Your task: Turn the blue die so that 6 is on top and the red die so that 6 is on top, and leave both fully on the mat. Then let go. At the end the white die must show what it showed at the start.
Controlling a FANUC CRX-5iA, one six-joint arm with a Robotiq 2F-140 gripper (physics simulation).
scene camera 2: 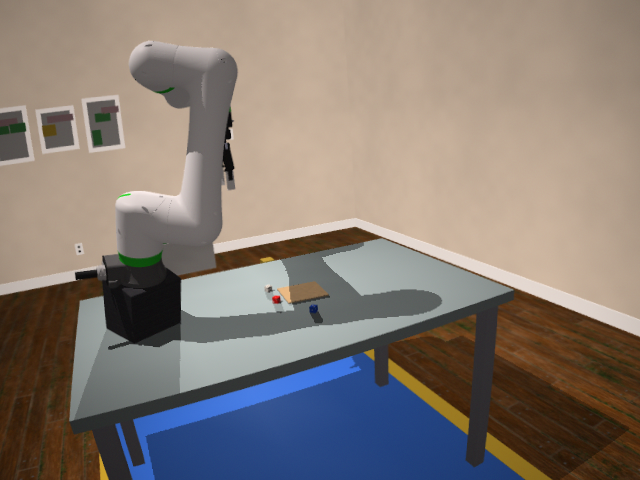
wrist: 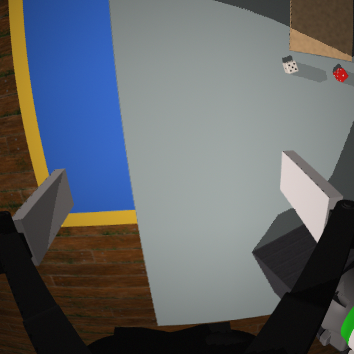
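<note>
The blue die (scene camera 2: 313, 308) stands on the table in front of the mat, in the arm's shadow. The red die (scene camera 2: 276, 299) (wrist: 341, 74) is on the table just left of the mat. The white die (scene camera 2: 268, 288) (wrist: 290, 65) is on the table behind the red die, off the mat's corner. The tan mat (scene camera 2: 303, 292) (wrist: 312, 45) lies flat; part of it shows in the wrist view. The numbers on top of the dice are too small to read. My gripper (scene camera 2: 227, 184) (wrist: 173, 178) is open and empty, high above the table. The blue die does not show in the wrist view.
The grey table (scene camera 2: 413, 268) (wrist: 200, 150) carries the black robot base (scene camera 2: 142, 307) (wrist: 287, 250) at its left end. The arm's shadow crosses the table. A blue floor area (scene camera 2: 289, 423) (wrist: 75, 100) with a yellow border lies below. Walls stand behind.
</note>
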